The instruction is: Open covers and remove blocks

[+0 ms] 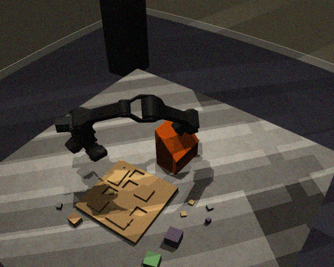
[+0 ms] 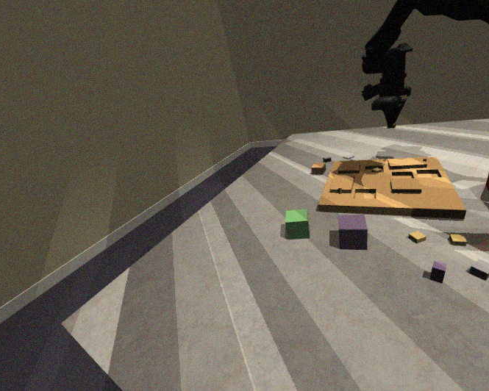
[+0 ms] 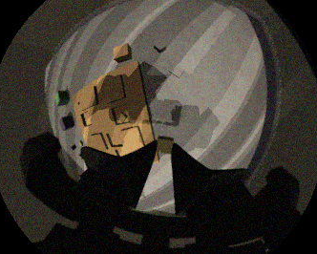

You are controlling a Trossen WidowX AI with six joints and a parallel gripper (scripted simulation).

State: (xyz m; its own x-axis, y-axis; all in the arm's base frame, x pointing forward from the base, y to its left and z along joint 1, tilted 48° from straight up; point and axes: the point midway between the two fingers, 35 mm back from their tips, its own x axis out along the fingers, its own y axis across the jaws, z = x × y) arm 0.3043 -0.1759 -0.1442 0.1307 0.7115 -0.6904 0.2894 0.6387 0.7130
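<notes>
My gripper tip is 3 cm short of the tan puzzle board, 17 cm to the right of it and 10 cm above it. The rest, counted from my gripper tip: brown cube: 22 cm ahead, 8 cm to the left, 11 cm below; then green cube: 20 cm ahead, 43 cm to the left, 10 cm below; then purple cube: 8 cm ahead, 44 cm to the left, 9 cm below.
</notes>
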